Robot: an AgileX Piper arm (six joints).
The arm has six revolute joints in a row. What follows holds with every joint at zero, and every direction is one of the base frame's. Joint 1 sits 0.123 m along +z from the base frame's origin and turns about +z. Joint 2 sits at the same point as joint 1 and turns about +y. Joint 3 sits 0.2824 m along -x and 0.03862 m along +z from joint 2 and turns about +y. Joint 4 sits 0.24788 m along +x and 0.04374 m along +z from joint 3 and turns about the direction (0.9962, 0, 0.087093). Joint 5 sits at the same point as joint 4 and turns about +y. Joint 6 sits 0.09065 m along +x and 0.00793 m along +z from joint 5 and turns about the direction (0.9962, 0, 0.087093). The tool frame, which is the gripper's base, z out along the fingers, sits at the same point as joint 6; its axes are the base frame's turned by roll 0, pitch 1.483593 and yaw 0 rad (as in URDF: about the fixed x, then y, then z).
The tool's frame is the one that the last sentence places.
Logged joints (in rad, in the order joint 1, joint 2, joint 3, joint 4, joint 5, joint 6), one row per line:
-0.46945 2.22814 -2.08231 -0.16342 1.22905 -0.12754
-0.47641 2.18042 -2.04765 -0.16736 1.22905 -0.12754
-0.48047 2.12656 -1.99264 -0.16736 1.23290 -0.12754
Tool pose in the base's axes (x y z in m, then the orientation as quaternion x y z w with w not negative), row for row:
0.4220 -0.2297 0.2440 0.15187 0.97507 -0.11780 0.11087
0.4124 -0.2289 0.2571 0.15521 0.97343 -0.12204 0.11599
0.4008 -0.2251 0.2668 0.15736 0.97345 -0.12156 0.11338
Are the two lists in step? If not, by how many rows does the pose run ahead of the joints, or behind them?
They are in step.
